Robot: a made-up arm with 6 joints.
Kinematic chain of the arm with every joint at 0, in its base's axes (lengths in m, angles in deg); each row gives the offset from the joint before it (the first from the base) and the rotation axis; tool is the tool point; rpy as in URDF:
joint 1: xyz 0 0 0.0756 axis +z
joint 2: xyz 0 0 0 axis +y
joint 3: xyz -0.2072 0 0.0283 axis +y
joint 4: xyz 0.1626 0 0.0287 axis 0.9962 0 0.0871
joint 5: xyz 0 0 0 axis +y
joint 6: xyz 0.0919 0 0.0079 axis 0.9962 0 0.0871
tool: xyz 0 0 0 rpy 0 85 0
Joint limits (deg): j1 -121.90..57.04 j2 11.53..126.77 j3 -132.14..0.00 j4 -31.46..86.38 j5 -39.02..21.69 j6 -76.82..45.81
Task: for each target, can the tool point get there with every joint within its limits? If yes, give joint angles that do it. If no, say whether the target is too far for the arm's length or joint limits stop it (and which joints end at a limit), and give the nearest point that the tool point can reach.
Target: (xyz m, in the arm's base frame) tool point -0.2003 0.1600 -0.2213
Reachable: no: joint limits stop it (at a limit: joint 1, joint 2, joint 4, joint 5) | nearest point 0.0154 0.0865 -0.0170 | short by 0.306 m
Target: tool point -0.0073 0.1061 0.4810
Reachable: yes | joints -96.54 39.23 -111.21 74.42 -12.66 -58.18
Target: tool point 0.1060 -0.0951 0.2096
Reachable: yes | joints -21.55 52.17 -29.75 76.32 -33.60 27.86
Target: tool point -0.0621 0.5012 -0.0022
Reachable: no: too far | nearest point 0.1502 0.2944 0.0526 | short by 0.301 m
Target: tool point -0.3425 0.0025 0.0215
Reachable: no: joint limits stop it (at a limit: joint 1, joint 4, joint 5) | nearest point -0.1436 -0.1213 0.0215 | short by 0.234 m
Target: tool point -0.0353 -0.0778 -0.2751
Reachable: no: joint limits stop it (at a limit: joint 2) | nearest point -0.0477 -0.1051 -0.0308 | short by 0.246 m
